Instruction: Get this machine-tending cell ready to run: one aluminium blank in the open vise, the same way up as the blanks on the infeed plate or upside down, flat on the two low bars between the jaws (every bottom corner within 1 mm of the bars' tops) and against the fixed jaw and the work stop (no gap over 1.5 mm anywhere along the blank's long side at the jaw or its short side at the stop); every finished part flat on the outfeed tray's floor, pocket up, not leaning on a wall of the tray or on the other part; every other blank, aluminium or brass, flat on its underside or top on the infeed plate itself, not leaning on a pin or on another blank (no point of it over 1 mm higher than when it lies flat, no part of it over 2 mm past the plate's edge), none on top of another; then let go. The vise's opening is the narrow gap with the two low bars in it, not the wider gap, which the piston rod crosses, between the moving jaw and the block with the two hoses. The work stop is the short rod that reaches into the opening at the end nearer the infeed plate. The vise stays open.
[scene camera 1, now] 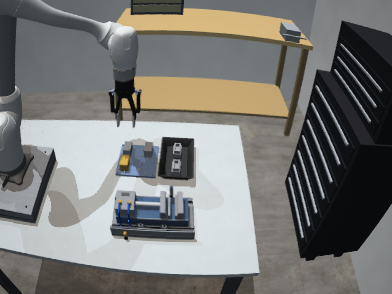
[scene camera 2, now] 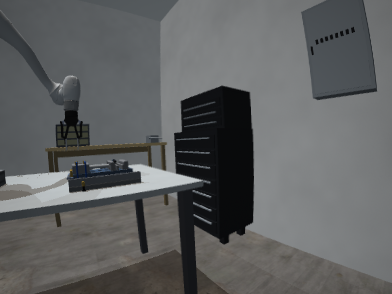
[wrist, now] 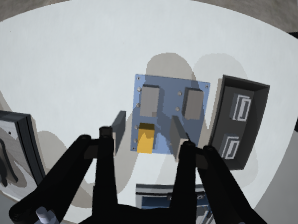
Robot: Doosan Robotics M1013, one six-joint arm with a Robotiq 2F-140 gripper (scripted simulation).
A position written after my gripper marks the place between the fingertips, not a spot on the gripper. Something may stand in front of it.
Note:
I see my gripper [scene camera 1: 126, 125].
My gripper shows as well in the wrist view [wrist: 148, 122].

